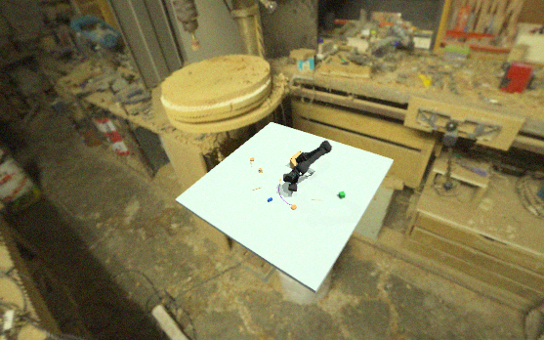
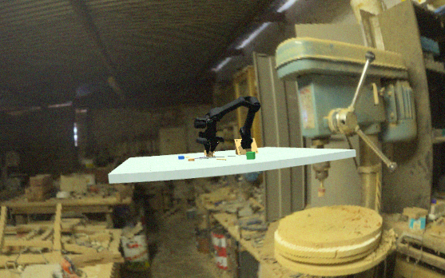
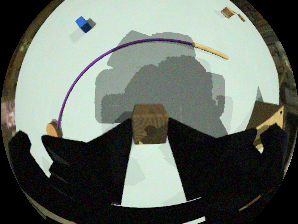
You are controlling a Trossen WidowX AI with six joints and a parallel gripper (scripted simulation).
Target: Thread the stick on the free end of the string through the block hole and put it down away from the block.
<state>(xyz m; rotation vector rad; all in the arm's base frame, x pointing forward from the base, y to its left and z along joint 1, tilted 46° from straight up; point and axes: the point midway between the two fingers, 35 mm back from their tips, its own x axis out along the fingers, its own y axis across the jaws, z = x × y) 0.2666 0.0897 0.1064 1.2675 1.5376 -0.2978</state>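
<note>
Now: the thin wooden stick 1 cm behind my gripper tip, 13 cm to the right of it and 2 cm below it. The rest, counted from my gripper tip: round wooden button: 12 cm ahead, 12 cm to the left, 2 cm below; then small blue piece: 18 cm ahead, 7 cm to the right, 2 cm below; then wooden block: right at my gripper tip.
</note>
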